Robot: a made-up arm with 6 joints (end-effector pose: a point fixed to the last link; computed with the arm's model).
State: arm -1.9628 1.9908 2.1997 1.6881 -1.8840 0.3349
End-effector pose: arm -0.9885 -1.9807 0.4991 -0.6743 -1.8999 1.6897
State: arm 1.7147 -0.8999 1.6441 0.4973 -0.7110 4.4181
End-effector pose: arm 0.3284 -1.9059 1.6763 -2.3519 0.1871 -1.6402
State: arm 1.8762 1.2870 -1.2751 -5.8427 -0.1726 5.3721
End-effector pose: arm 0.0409 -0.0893 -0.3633 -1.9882 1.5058 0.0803
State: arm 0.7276 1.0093 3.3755 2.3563 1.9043 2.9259
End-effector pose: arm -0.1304 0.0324 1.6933 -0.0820 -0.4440 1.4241
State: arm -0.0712 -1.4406 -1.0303 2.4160 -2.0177 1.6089
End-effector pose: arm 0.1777 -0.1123 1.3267 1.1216 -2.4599 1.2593
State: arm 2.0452 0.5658 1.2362 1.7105 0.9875 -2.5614
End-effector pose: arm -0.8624 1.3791 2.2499 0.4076 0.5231 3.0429
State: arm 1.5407 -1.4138 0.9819 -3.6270 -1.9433 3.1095
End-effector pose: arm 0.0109 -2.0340 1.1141 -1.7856 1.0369 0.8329
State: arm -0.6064 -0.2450 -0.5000 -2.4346 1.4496 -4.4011
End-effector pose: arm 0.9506 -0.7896 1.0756 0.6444 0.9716 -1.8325
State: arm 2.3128 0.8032 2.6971 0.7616 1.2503 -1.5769
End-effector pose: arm -0.1025 -0.0491 2.2505 -1.4368 1.3129 -1.1493
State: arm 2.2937 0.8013 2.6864 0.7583 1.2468 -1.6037
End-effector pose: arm -0.1090 -0.0401 2.2591 -1.4116 1.2973 -1.1840
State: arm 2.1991 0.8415 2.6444 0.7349 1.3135 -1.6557
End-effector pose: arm -0.1862 0.0732 2.2783 -1.2829 1.2868 -1.2944
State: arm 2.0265 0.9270 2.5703 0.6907 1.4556 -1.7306
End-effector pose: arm -0.2810 0.3346 2.2811 -1.0657 1.2574 -1.4773
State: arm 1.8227 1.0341 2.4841 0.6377 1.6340 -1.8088
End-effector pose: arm -0.2791 0.6886 2.2313 -0.8453 1.1934 -1.6750
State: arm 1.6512 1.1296 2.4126 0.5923 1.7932 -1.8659
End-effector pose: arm -0.1705 0.9907 2.1413 -0.6933 1.1252 -1.8236
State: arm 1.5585 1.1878 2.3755 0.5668 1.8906 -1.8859
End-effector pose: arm -0.0705 1.1493 2.0677 -0.6241 1.0938 -1.8900
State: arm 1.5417 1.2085 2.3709 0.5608 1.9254 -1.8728
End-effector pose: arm -0.0482 1.1902 2.0398 -0.6125 1.1028 -1.8869
